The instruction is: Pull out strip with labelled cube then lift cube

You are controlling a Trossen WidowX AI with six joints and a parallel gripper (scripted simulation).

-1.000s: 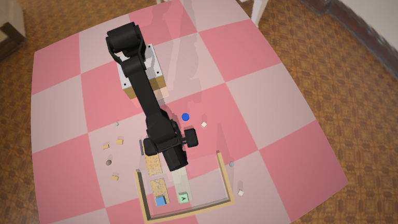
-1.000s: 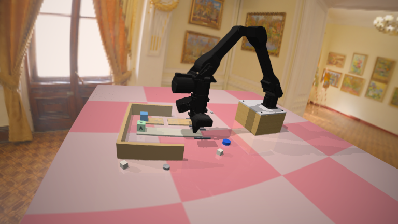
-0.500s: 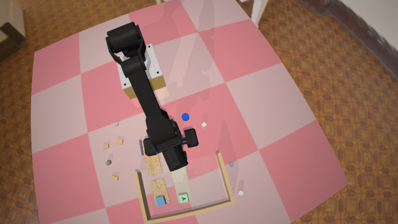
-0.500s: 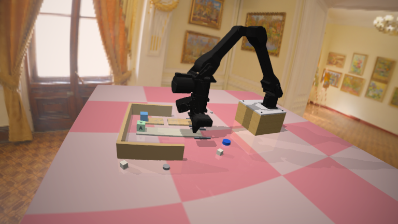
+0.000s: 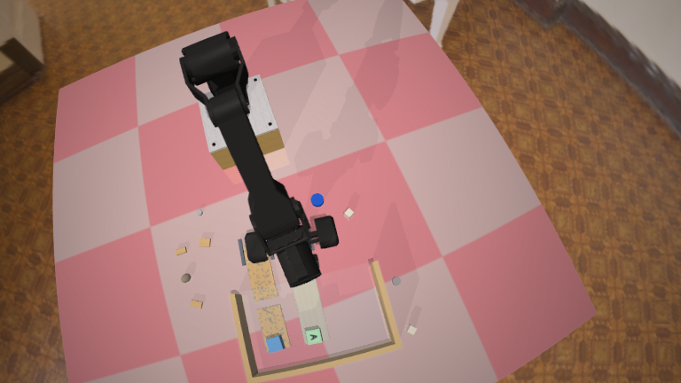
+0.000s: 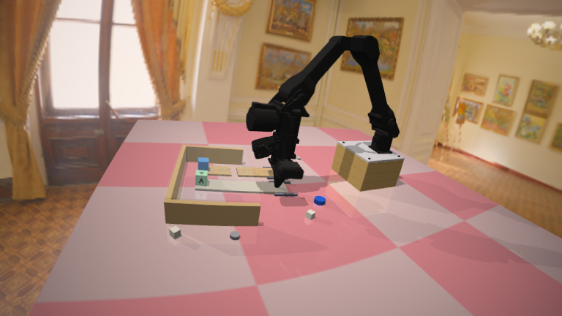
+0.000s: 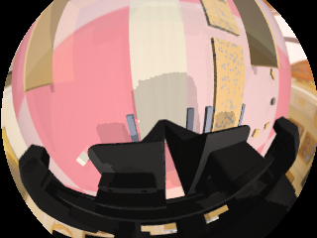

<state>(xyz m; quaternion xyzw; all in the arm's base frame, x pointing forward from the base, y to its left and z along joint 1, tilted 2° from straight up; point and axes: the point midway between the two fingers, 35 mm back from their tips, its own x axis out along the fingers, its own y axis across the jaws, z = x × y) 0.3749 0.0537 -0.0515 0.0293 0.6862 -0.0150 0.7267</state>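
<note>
Right now the blue disc is 100 mm behind my gripper tip and 80 mm to the left of it. From my gripper tip the other things lie so: grey disc: 140 mm ahead, 190 mm to the left.
</note>
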